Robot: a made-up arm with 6 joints.
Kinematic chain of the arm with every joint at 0, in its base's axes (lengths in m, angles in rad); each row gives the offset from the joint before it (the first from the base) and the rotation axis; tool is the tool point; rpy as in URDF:
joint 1: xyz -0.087 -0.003 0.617 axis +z
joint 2: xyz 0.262 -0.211 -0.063 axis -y
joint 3: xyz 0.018 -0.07 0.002 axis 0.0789 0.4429 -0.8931
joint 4: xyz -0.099 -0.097 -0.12 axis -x
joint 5: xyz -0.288 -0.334 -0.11 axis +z
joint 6: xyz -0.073 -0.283 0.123 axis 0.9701 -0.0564 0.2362
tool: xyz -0.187 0.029 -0.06 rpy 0 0 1.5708
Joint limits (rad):
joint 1: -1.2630..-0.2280
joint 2: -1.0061..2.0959
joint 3: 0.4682..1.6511
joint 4: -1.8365..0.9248
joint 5: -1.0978..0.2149
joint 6: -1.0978..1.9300
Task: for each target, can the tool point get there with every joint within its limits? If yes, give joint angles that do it. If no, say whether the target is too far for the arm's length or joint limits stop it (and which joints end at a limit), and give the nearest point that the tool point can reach.
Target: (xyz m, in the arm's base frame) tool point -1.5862 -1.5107 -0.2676
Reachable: no: too far | nearest point -0.5567 -0.9175 -0.1504 | short by 1.194 m
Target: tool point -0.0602 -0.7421 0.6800
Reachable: no: joint limits stop it (at a limit: joint 1, joint 2, joint 3, joint 4, joint 5) | nearest point 0.1181 -0.7581 1.1915 | short by 0.542 m
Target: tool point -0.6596 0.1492 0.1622
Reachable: yes | joints -0.5437 0.8263 1.0905 0.1817 0.0438 1.1422
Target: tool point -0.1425 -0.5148 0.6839
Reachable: no: joint limits stop it (at a limit: joint 1, joint 3, joint 4, joint 5) | nearest point -0.6133 -0.4375 0.9925 | short by 0.568 m
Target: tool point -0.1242 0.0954 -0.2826
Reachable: yes | joints -1.1714 1.1571 1.0634 -0.4772 -0.0939 0.6235
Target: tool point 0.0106 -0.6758 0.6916
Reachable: no: joint limits stop it (at a limit: joint 1, joint 2, joint 3, joint 4, joint 5) | nearest point 0.3773 -0.4920 0.9355 | short by 0.477 m
